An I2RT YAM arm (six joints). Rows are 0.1 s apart.
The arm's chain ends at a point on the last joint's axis. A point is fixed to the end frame.
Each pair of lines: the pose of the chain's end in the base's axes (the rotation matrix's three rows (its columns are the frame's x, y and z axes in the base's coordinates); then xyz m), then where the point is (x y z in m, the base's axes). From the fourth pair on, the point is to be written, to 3 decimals.
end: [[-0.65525 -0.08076 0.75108], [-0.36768 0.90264 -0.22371], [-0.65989 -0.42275 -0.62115]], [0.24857 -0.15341 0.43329]
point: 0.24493 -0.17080 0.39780
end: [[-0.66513 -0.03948 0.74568], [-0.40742 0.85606 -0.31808], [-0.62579 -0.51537 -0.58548]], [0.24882 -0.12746 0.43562]
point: 0.24472 -0.14830 0.40209
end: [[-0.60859 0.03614 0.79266], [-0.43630 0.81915 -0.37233], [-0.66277 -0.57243 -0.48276]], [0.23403 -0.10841 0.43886]
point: 0.23281 -0.13142 0.40655
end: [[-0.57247 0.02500 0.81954], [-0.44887 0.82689 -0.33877], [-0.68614 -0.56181 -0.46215]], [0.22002 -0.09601 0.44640]
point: 0.221 -0.119 0.414
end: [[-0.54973 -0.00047 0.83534], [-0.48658 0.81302 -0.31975], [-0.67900 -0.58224 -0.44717]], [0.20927 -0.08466 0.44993]
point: 0.211 -0.108 0.418
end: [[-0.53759 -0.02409 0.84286], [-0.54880 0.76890 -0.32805], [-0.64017 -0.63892 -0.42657]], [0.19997 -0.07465 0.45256]
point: 0.202 -0.100 0.422
